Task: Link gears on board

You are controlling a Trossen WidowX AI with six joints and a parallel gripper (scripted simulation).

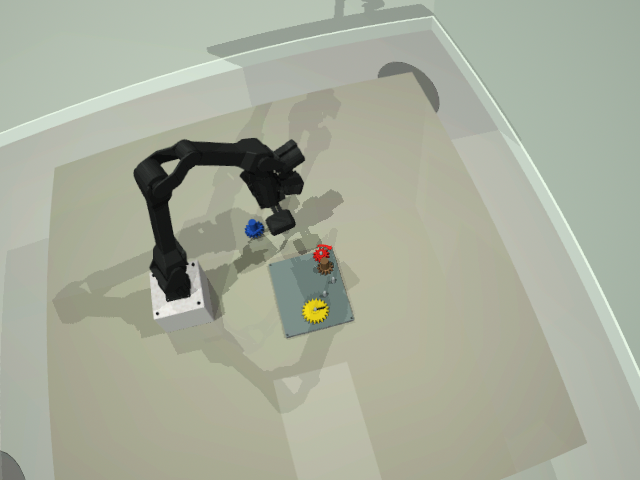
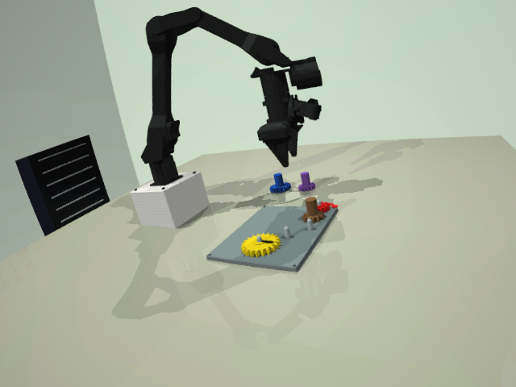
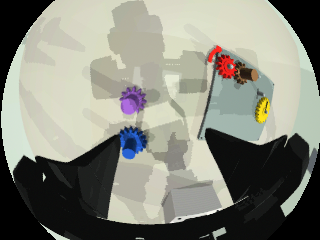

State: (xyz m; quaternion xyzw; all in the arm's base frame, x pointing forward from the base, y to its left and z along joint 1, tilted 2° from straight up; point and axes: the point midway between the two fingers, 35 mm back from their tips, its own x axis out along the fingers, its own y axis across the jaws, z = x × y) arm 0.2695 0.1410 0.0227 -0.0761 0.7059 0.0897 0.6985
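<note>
The blue gear lies 6 cm behind my gripper tip, 4 cm to the left of it and 7 cm below it. The rest, counted from my gripper tip: purple gear 1 cm ahead, 4 cm to the left, 7 cm below; red arrow 11 cm ahead, 7 cm to the right, 7 cm below; red gear 10 cm ahead, 9 cm to the right, 7 cm below.
</note>
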